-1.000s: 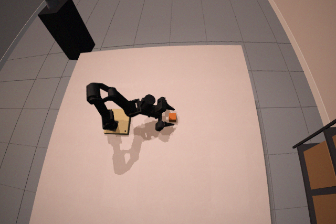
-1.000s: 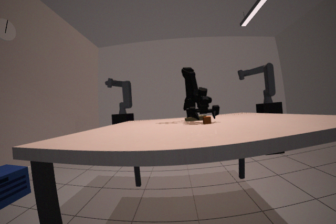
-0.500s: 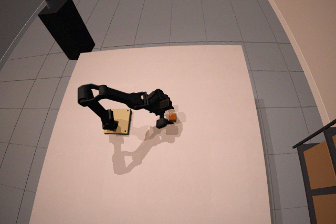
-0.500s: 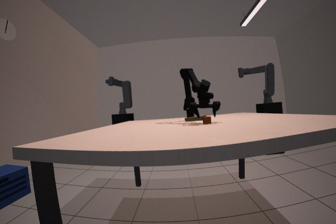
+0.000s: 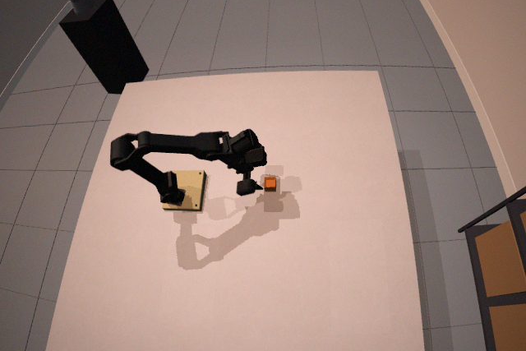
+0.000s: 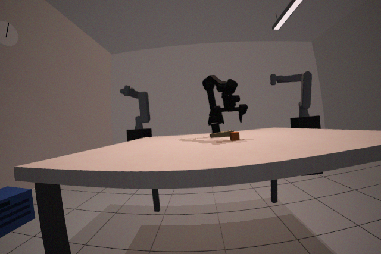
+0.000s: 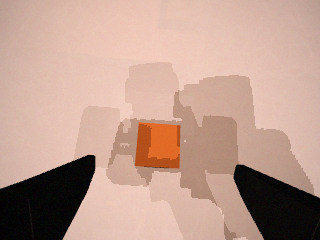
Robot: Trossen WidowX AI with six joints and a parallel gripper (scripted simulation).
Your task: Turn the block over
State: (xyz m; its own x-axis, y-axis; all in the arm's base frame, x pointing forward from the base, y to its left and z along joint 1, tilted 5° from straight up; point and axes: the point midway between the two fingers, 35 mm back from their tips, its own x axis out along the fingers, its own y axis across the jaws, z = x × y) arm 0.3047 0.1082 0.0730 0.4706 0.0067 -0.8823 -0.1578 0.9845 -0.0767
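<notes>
Right now my gripper tip is 10 mm short of the orange block and 70 mm above it.
</notes>
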